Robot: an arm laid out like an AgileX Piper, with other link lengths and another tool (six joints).
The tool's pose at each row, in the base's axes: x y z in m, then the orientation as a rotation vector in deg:
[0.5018 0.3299 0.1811 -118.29 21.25 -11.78]
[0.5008 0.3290 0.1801 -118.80 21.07 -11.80]
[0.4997 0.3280 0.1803 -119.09 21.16 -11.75]
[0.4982 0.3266 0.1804 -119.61 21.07 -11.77]
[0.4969 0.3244 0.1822 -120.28 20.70 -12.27]
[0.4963 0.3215 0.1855 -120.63 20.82 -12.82]
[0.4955 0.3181 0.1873 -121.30 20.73 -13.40]
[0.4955 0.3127 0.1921 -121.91 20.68 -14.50]
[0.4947 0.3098 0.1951 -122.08 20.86 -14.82]
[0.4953 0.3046 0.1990 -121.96 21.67 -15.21]
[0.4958 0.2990 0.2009 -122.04 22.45 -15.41]
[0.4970 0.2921 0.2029 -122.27 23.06 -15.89]
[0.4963 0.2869 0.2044 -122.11 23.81 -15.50]
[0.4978 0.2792 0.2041 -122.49 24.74 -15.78]
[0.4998 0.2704 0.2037 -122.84 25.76 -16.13]
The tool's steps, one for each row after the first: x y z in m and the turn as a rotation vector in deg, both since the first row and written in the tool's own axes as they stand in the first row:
[-0.0006 0.0015 -0.0005 -0.47 -0.05 -0.23]
[-0.0013 0.0019 -0.0018 -0.77 -0.03 -0.20]
[-0.0022 0.0028 -0.0034 -1.26 -0.04 -0.36]
[-0.0027 0.0025 -0.0065 -1.82 0.18 -0.94]
[-0.0023 0.0011 -0.0107 -2.14 0.63 -1.15]
[-0.0019 0.0012 -0.0146 -2.74 1.03 -1.57]
[-0.0001 -0.0004 -0.0214 -3.27 1.80 -2.16]
[0.0002 -0.0016 -0.0255 -3.45 2.11 -2.20]
[0.0025 -0.0026 -0.0315 -3.44 2.72 -1.78]
[0.0049 -0.0018 -0.0368 -3.65 3.19 -1.34]
[0.0084 -0.0005 -0.0431 -3.95 3.79 -1.17]
[0.0095 0.0007 -0.0483 -3.95 3.82 -0.47]
[0.0135 0.0043 -0.0540 -4.48 4.42 -0.02]
[0.0185 0.0084 -0.0604 -4.99 5.10 0.47]

